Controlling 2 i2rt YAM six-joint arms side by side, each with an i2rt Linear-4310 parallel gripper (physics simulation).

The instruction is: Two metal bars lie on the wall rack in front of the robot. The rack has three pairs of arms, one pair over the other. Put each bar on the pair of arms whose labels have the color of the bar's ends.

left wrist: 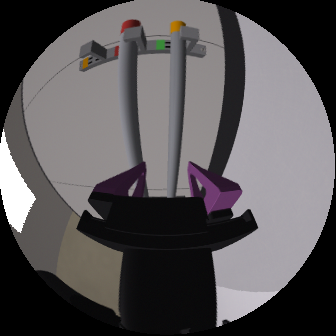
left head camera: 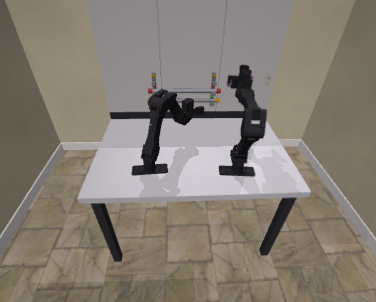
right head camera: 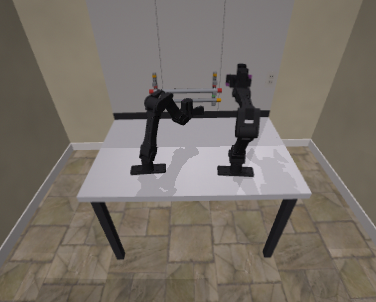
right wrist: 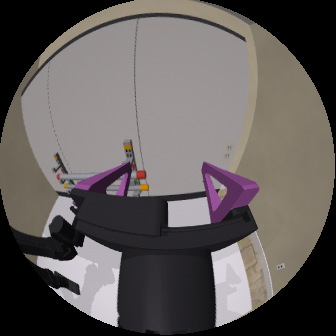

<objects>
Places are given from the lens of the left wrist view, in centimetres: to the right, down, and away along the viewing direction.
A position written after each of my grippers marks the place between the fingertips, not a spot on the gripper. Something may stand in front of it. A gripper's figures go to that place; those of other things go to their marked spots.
my left gripper (left wrist: 166, 165): 0, 0, 13
red-ended bar (left wrist: 127, 51): -5, -16, 7
orange-ended bar (left wrist: 177, 46): 2, -18, 8
grey wall panel (left wrist: 73, 123): -24, -11, 17
The marked spots on the grey wall panel and the orange-ended bar are 28 cm apart.
</objects>
